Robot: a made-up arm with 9 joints. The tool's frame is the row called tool. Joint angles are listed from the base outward. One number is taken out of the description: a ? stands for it. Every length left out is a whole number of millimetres.
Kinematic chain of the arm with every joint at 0, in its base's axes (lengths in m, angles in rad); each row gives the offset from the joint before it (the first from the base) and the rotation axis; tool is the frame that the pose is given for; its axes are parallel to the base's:
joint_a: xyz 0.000 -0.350 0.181 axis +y
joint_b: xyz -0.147 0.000 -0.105 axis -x
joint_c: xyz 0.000 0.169 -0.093 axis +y
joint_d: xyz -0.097 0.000 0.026 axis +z
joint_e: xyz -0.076 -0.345 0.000 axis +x
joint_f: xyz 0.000 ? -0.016 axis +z
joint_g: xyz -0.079 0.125 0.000 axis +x
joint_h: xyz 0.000 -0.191 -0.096 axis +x
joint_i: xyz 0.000 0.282 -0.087 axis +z
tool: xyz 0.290 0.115 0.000
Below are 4 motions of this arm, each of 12 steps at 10 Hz.
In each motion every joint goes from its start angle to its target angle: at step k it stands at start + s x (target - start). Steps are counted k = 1, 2, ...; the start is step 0. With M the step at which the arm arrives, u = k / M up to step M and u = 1 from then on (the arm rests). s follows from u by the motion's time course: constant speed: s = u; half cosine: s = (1 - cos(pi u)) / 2; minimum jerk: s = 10 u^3 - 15 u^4 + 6 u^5.
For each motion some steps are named. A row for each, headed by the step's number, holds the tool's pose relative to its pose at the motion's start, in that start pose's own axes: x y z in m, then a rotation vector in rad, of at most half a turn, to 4 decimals.
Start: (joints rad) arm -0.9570 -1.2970 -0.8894 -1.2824 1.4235 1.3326 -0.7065 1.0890 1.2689
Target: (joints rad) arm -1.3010 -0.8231 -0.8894 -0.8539 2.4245 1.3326 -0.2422 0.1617 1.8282
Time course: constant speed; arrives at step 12
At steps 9, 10, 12:
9: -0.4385 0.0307 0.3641 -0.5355 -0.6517 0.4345
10: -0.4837 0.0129 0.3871 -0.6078 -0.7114 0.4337
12: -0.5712 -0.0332 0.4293 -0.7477 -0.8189 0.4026

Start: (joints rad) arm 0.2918 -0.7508 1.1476 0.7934 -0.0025 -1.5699 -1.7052 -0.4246 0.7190
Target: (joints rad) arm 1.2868 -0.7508 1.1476 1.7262 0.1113 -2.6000 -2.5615 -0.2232 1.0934
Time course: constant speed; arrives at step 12
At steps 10, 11, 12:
10: -0.4126 -0.0830 -0.1131 -0.7888 0.2142 1.1032
11: -0.4367 -0.1222 -0.1150 -0.8891 0.2324 1.1899
12: -0.4557 -0.1642 -0.1140 -0.9930 0.2500 1.2703

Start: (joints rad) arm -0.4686 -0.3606 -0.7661 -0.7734 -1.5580 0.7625 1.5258 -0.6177 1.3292
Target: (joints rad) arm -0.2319 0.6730 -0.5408 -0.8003 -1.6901 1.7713 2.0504 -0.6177 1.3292
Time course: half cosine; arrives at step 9
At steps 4, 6, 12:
4: -0.3783 0.0652 0.0127 0.2975 0.3198 -0.0115
6: -0.5765 0.0778 0.1536 0.5565 0.5233 -0.2174
12: -0.6463 0.0470 0.2785 0.7079 0.6182 -0.4728

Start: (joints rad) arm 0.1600 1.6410 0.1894 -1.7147 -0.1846 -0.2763 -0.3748 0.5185 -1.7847
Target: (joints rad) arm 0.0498 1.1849 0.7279 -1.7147 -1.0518 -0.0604 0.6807 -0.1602 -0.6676
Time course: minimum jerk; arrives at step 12
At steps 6, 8, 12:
6: 0.0281 0.1587 0.0025 -0.0935 -0.5697 0.7327
8: 0.0611 0.2193 -0.0161 -0.3378 -0.8722 1.1569
12: 0.1129 0.2470 -0.0277 -0.5968 -1.0613 1.4391

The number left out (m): 0.210
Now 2 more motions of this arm.
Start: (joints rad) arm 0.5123 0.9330 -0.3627 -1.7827 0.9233 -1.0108 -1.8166 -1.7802 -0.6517
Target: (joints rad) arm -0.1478 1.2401 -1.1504 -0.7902 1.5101 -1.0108 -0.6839 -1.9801 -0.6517
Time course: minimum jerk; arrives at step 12
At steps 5, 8, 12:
5: 0.2520 0.1826 0.4187 0.7243 -0.0436 -0.4199
8: 0.5176 -0.0698 0.8506 1.5257 -0.2409 -0.9597
12: 0.5579 -0.2640 0.9280 1.7804 -0.4283 -1.2260

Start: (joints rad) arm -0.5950 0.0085 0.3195 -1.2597 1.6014 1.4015 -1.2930 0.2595 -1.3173
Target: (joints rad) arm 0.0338 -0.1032 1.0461 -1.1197 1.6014 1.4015 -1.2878 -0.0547 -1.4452
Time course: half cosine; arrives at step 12
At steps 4, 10, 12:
4: -0.0126 0.1669 -0.0753 -0.2826 -0.0229 0.1801
10: -0.1734 0.3977 -0.4220 -0.9961 -0.1101 0.7380
12: -0.1937 0.3984 -0.4594 -1.0608 -0.1185 0.7981

